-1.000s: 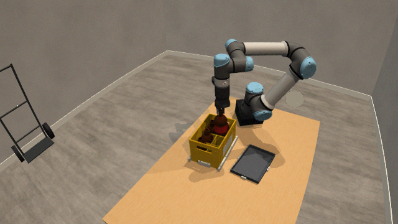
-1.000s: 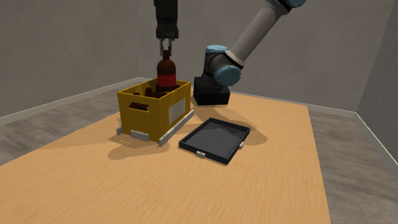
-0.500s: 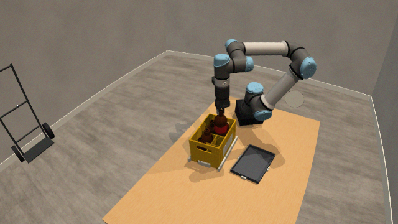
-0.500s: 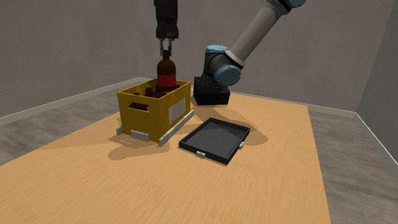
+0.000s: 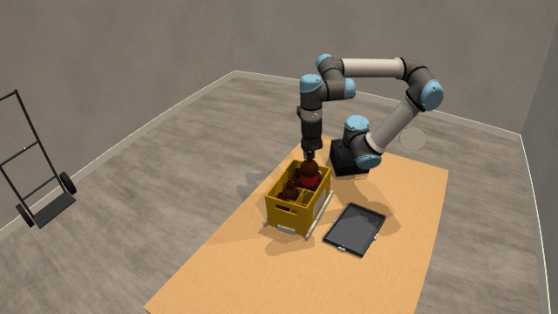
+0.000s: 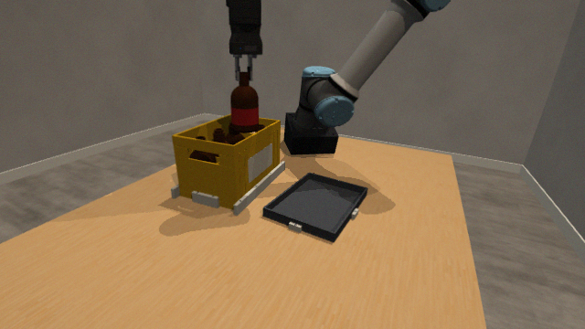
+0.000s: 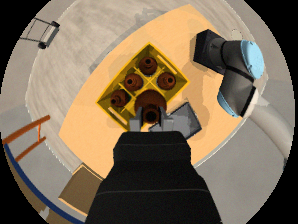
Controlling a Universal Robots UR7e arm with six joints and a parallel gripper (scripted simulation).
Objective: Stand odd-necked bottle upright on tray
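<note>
Right now my hand is 70 mm above the bottle. From my hand the other things lie so: yellow crate (240 mm below, 40 mm to the right, 10 mm ahead); dark tray (310 mm below, 230 mm to the left, 20 mm behind).
</note>
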